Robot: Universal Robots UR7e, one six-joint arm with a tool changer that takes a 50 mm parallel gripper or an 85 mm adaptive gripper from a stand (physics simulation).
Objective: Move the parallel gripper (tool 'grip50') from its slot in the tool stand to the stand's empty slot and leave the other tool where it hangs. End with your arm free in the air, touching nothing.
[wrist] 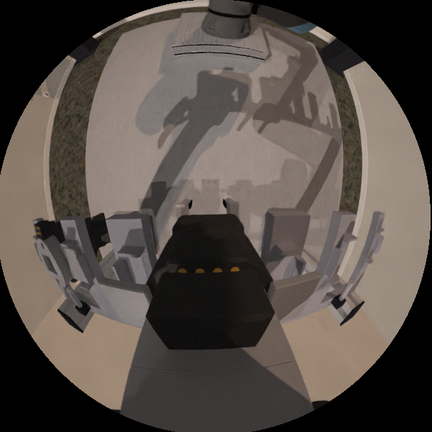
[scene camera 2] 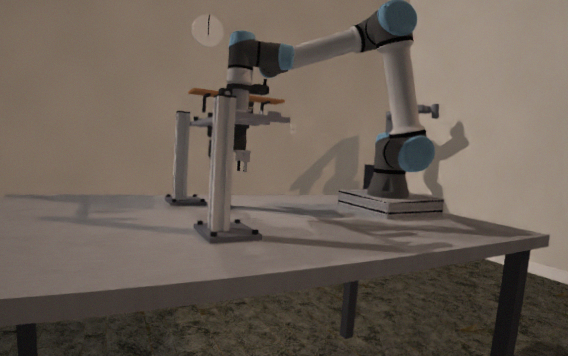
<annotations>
A parallel gripper [wrist: 203, 243] is 5 cm from the lens. A tool stand [wrist: 283, 252]: 9 cm from the lens. The marked spots on the tool stand and the parallel gripper are 6 cm apart.
</annotations>
